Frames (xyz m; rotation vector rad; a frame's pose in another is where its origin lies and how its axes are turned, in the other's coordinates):
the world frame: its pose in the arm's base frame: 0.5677 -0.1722 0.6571 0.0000 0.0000 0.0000
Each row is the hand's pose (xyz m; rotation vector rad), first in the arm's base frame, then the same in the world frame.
Working: the arm's base frame: its pose in the world frame: -0.5677 0.1722 -0.6571 0.0000 0.0000 0.0000

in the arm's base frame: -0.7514 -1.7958 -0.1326 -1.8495 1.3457 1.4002
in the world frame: -1.3191 -1.6236 -0.7897 -1.8495 1.3457 1.4002
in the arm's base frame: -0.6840 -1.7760 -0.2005 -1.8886 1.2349 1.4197
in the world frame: -1.2517 -1.6038 -0.8576 -1.8886 1.2349 1.4197
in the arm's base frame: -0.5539 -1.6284 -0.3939 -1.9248 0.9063 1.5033
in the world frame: -1.1216 -1.4562 -1.0510 -1.9248 0.9063 1.5033
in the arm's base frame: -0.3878 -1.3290 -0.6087 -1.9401 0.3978 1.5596
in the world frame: -0.9555 -1.1568 -1.2658 -1.9401 0.3978 1.5596
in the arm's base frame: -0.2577 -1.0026 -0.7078 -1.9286 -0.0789 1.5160
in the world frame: -0.8254 -0.8304 -1.3649 -1.9286 -0.0789 1.5160
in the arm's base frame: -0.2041 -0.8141 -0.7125 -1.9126 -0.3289 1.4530
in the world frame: -0.7718 -0.6419 -1.3696 -1.9126 -0.3289 1.4530
